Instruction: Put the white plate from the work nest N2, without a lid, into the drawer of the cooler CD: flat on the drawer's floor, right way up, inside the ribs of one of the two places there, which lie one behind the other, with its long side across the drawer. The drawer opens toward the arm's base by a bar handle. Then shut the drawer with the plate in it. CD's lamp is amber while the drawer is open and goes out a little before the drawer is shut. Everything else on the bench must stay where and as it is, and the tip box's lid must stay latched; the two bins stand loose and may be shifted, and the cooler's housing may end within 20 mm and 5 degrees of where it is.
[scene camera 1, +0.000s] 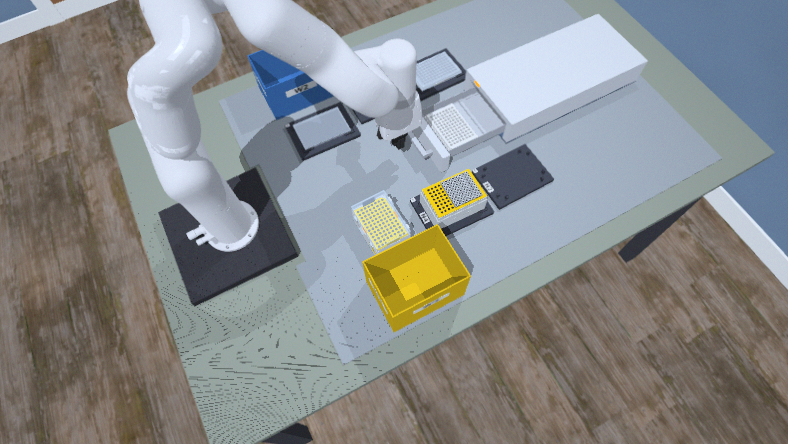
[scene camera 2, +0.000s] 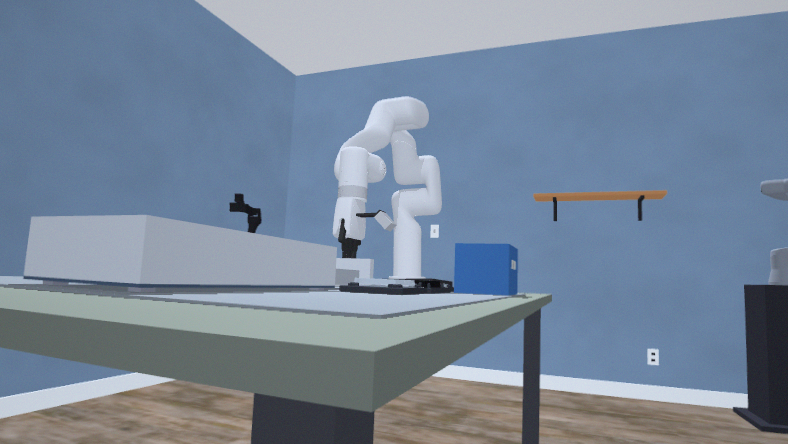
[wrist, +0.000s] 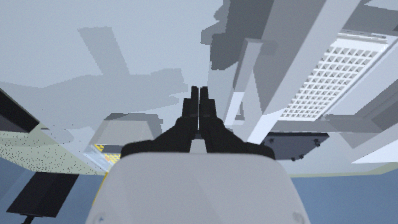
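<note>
Scene camera 2 shows me my gripper (scene camera 2: 348, 267) and a cooler CD (scene camera 2: 148, 252). In scene camera 1 there's a yellow bin (scene camera 1: 410, 280), and the cooler CD (scene camera 1: 530, 86) is there too. The wrist view gives me the cooler CD (wrist: 371, 151) again, and my gripper (wrist: 198, 97) as well.
</note>
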